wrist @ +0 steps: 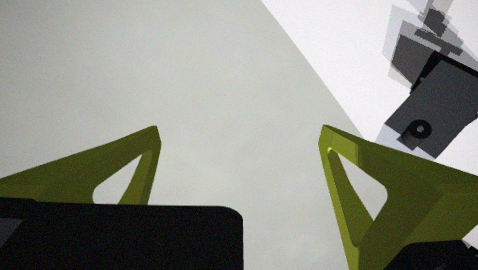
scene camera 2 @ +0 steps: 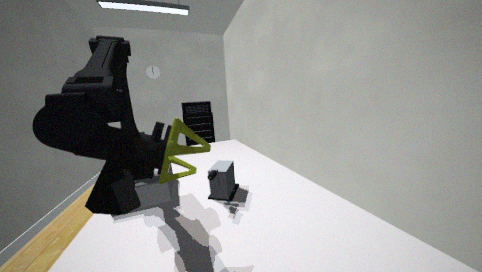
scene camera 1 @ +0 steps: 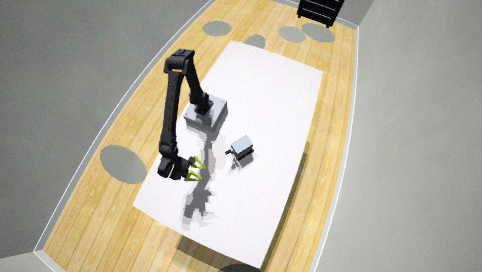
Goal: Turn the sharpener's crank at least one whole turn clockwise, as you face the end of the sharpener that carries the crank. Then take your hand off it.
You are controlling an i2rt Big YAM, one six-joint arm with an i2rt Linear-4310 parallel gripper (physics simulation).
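Where they show: gripper, fingertip midpoint: (wrist: 239,134) (scene camera 2: 202,160) (scene camera 1: 203,174); arm's base at its link origin: (scene camera 1: 203,106).
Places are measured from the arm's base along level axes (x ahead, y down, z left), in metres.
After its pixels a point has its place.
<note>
The sharpener (scene camera 1: 243,144) {x 0.369, y -0.033, z -0.111 m} (scene camera 2: 222,181) {x 0.350, y 0.009, z -0.171 m} (wrist: 442,97) {x 0.325, y 0.025, z -0.183 m} is a small grey box on a dark base, standing upright on the white table (scene camera 1: 265,100) {x 0.325, y 0.096, z 0.319 m} (scene camera 2: 310,225) {x 0.580, y 0.096, z -0.392 m}. Its black crank (scene camera 1: 229,151) {x 0.321, y -0.045, z -0.193 m} (scene camera 2: 212,174) {x 0.314, y -0.045, z -0.211 m} (wrist: 420,129) {x 0.305, y -0.037, z -0.216 m} is on the end that faces the gripper's side; the exact angle of its handle is hard to tell. My gripper (scene camera 1: 203,173) {x 0.292, y -0.164, z -0.389 m} (scene camera 2: 202,159) {x 0.292, y -0.164, z -0.389 m} (wrist: 239,134) {x 0.292, y -0.164, z -0.389 m} has yellow-green fingers, wide open with nothing between them. It is above the table, apart from the crank. In the wrist view the sharpener is at the right, beyond the right finger.
The arm's grey base block (scene camera 1: 206,114) {x 0.050, y -0.001, z -0.041 m} (scene camera 2: 154,194) {x 0.080, y 0.050, z -0.110 m} stands on the table, behind the sharpener as scene camera 2 sees it. A black rack stands far back on the floor, past the table's far end. Grey walls surround the room.
</note>
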